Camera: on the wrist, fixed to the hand. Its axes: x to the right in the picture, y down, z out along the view.
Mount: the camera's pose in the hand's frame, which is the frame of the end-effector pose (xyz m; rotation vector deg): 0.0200 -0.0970 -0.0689 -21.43 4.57 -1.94
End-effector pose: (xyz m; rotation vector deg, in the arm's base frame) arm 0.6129 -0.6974 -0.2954 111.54 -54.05 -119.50
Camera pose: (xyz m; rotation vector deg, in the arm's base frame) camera 0.7045 -0.6541 -0.3609 105.51 -26.63 -115.02
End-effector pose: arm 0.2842 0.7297 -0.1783 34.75 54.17 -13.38
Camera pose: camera 0.2054 0.6925 -0.2618 14.72 59.88 -3.38
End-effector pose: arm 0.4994 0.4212 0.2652 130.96 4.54 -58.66
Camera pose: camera 0.5298 0.5342 0.2358 113.85 18.13 -48.84
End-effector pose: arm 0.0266 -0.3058 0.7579 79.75 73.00 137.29
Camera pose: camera -0.0669 -0.2762 0.6876 66.87 45.58 144.34
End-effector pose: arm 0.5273 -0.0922 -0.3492 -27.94 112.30 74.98
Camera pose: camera 0.5527 -0.1933 -0.4100 -43.48 101.01 95.38
